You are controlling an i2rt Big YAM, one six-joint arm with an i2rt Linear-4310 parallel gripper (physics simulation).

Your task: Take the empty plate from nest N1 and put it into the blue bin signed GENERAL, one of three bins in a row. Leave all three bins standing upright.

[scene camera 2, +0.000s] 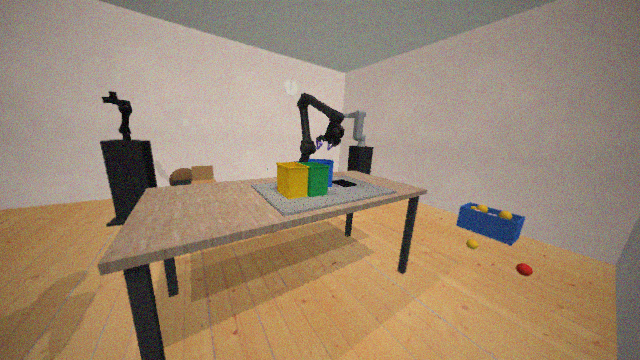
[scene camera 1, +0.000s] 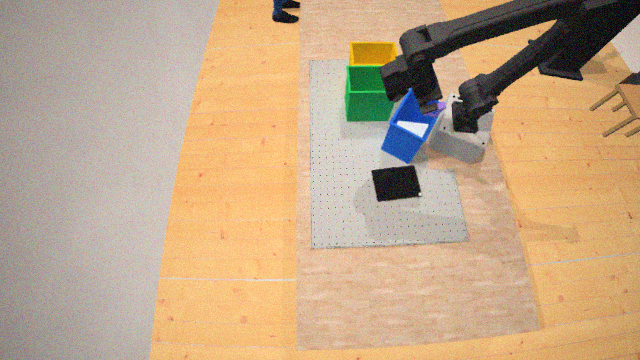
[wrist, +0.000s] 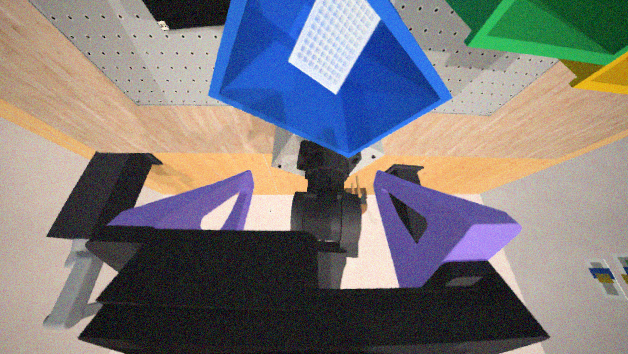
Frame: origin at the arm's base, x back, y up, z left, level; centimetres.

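Seen in the pictures: gripper, between the fingertips: (scene camera 2: 322, 149) (scene camera 1: 431, 103) (wrist: 313, 177); arm's base, origin of its link: (scene camera 1: 463, 118) (wrist: 327, 157).
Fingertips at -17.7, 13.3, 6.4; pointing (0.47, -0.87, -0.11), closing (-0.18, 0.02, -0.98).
Observation:
Pixels of each thing's top centre, then the offset from my fingertips to it, as dx, dy, dz. "spot": a spot on its surface instead. Level surfaces: height alone.
- blue bin, centre of its top: (wrist: 334, 95) (scene camera 1: 417, 112) (scene camera 2: 321, 160) -1.8, -7.3, -1.6
- green bin, centre of its top: (scene camera 1: 372, 78) (scene camera 2: 312, 164) -17.2, -7.3, -15.0
- yellow bin, centre of its top: (scene camera 1: 374, 53) (scene camera 2: 292, 164) -16.7, -7.3, -28.2
- black pad, a spot on its surface: (scene camera 1: 396, 183) spot: -5.2, -24.1, +17.4
- grey perforated board, height of its surface: dy -25.2
- wooden table, height of its surface: dy -26.6
The white plate (scene camera 1: 412, 128) (wrist: 335, 45) is inside the blue bin (scene camera 1: 406, 146) (scene camera 2: 330, 172) (wrist: 300, 112), apparently at a slant; its far end is cut off in the wrist view. The blue bin stands upright, turned relative to the green bin (scene camera 1: 370, 106) (scene camera 2: 318, 180). The green bin and the yellow bin (scene camera 1: 372, 54) (scene camera 2: 292, 181) also stand upright. No sign is readable. My gripper (scene camera 2: 324, 146) (wrist: 313, 177) is open and empty, with its purple fingers wide apart above the blue bin. A black pad (scene camera 1: 396, 183) (scene camera 2: 344, 183), possibly nest N1, shows no plate on it.
A grey perforated board (scene camera 1: 340, 225) (scene camera 2: 285, 206) lies on the wooden table (scene camera 1: 400, 295) (scene camera 2: 190, 215). The arm's grey base block (scene camera 1: 457, 145) stands close behind the blue bin. The green bin is close to the blue bin's other side.

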